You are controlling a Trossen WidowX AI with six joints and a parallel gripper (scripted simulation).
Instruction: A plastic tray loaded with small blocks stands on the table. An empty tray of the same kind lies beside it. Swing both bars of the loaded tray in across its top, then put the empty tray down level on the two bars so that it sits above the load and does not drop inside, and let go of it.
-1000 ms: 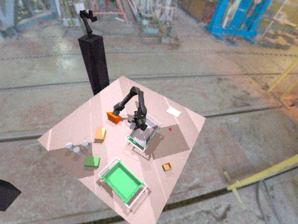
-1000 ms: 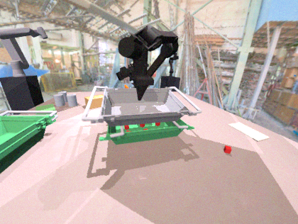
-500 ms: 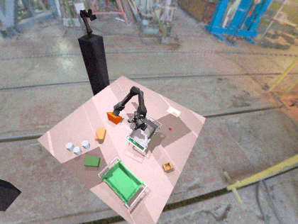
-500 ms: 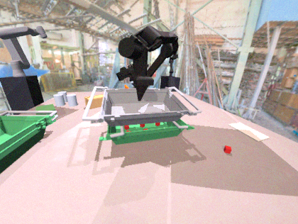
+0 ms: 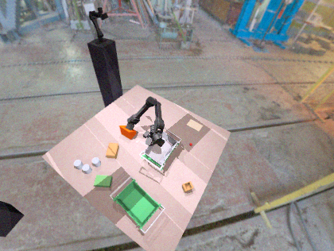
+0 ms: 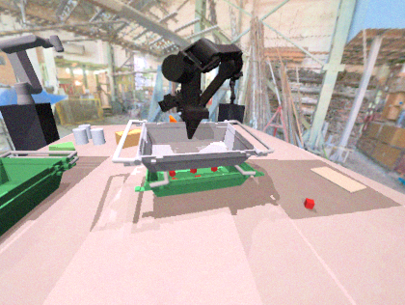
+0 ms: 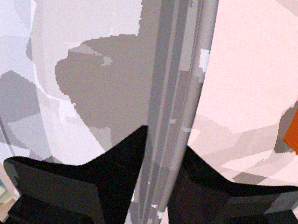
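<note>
My gripper tip is now 8 cm short of the grey tray, 2 cm below it and 1 cm to the left of it. Also, from my gripper tip: tan block 31 cm behind, 19 cm to the right, 7 cm below; small brown box 40 cm ahead, 19 cm to the right, 9 cm below; red block 30 cm ahead, 21 cm to the left, 9 cm below.
</note>
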